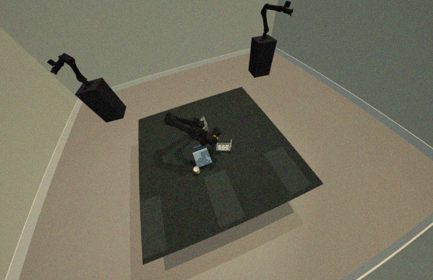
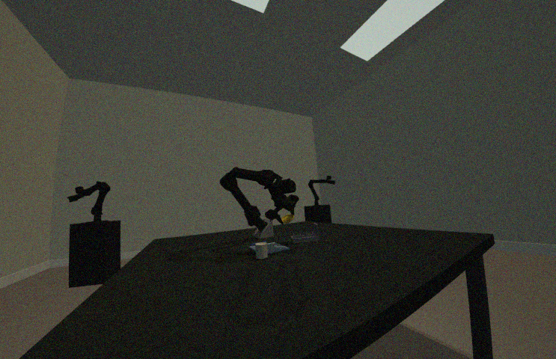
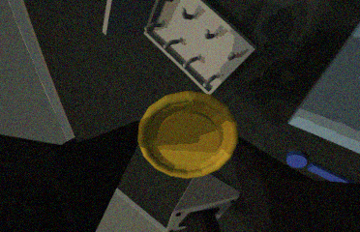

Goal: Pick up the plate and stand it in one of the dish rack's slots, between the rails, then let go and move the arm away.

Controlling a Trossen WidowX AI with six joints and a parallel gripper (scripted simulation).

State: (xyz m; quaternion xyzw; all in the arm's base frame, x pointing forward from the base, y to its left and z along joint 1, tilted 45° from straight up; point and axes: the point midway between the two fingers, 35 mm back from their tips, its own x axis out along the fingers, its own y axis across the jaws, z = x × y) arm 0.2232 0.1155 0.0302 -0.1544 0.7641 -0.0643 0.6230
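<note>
The light grey dish rack lies 5 cm ahead of my gripper tip, 6 cm to the left of it and 8 cm below it. The rest, counted from my gripper tip: light blue mat 9 cm ahead, 14 cm to the right, 10 cm below; white cup 19 cm ahead, 20 cm to the right, 8 cm below; yellow plate 1 cm above.
</note>
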